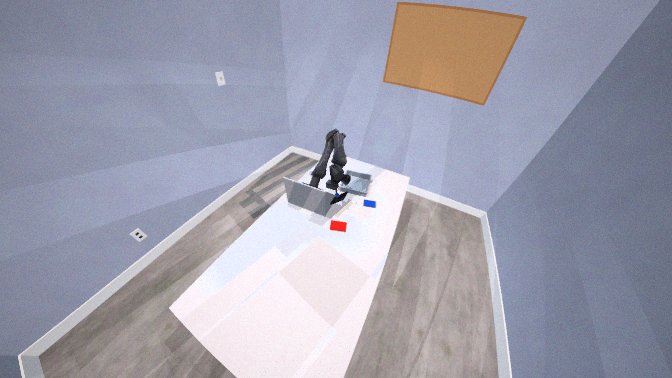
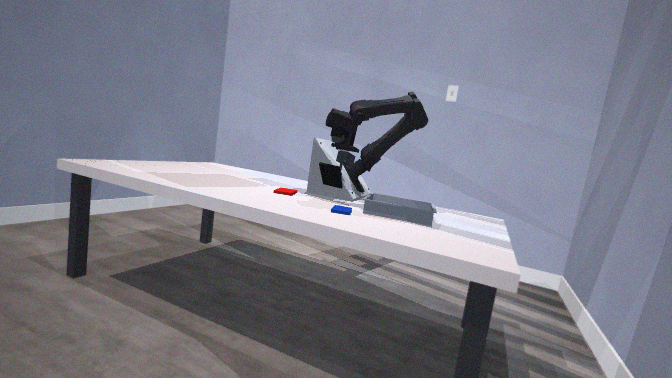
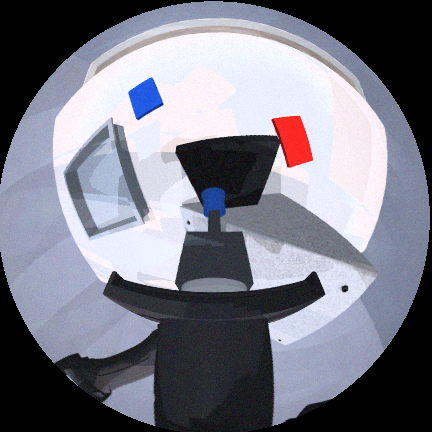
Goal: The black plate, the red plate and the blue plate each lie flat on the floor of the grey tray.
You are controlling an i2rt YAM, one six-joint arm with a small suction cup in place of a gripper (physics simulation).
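Places are measured from the arm's base along level axes (x ahead, y left, z up), in millimetres.
Pixels of known places: hand at its tool point: (image 1: 337,197) (image 2: 337,180) (image 3: 213,197); arm's base at its link origin: (image 2: 350,173).
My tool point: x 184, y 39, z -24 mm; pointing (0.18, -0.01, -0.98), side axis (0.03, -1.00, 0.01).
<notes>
Ahead of a thing's pixels: the offset from my tool point to its middle. Level surfaces: height alone.
My suction cup (image 3: 212,200) (image 1: 337,193) is stuck to the black plate {24 mm ahead, 18 mm right, 18 mm up} (image 3: 229,165) (image 1: 338,200) (image 2: 331,175) and holds it tilted steeply in the air, in front of the grey wedge. The grey tray {16 mm ahead, 280 mm left, 50 mm down} (image 1: 359,175) (image 2: 399,214) (image 3: 74,189) stands on the white table just beside the held plate and holds nothing that I can see. The red plate {116 mm ahead, 162 mm right, 70 mm down} (image 1: 337,226) (image 2: 285,191) (image 3: 292,141) lies flat on the table on the other side of the wedge from the tray. The blue plate {205 mm ahead, 147 mm left, 70 mm down} (image 1: 369,203) (image 2: 340,209) (image 3: 145,97) lies flat on the table close to the tray's front.
A grey wedge-shaped stand (image 1: 305,195) (image 2: 316,154) (image 3: 289,241) rises from the table right behind the held plate, next to the arm's base. The white table {75 mm down} (image 1: 281,301) (image 2: 187,187) stretches far beyond the plates.
</notes>
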